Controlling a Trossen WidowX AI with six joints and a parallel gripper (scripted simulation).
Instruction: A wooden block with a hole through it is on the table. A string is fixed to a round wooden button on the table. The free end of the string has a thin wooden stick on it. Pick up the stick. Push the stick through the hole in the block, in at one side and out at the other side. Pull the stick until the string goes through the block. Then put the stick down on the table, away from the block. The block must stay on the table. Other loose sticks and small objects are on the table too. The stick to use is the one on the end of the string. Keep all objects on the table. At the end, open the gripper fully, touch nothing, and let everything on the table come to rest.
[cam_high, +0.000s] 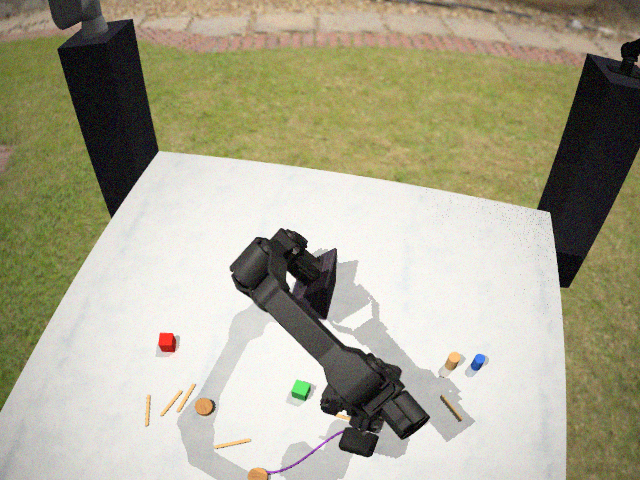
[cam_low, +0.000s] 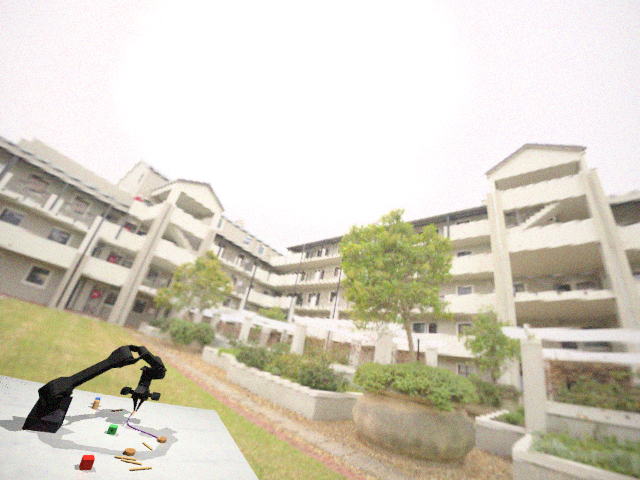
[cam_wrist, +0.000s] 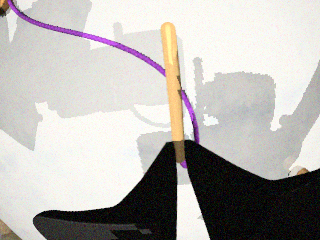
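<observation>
The green block is 140 mm to the right of my gripper tip, 90 mm behind it and 40 mm below it. From my gripper tip the other things lie so: red cube (460 mm to the right, 160 mm behind, 40 mm below); blue cylinder (240 mm to the left, 180 mm behind, 40 mm below); tan cylinder (180 mm to the left, 180 mm behind, 40 mm below).
</observation>
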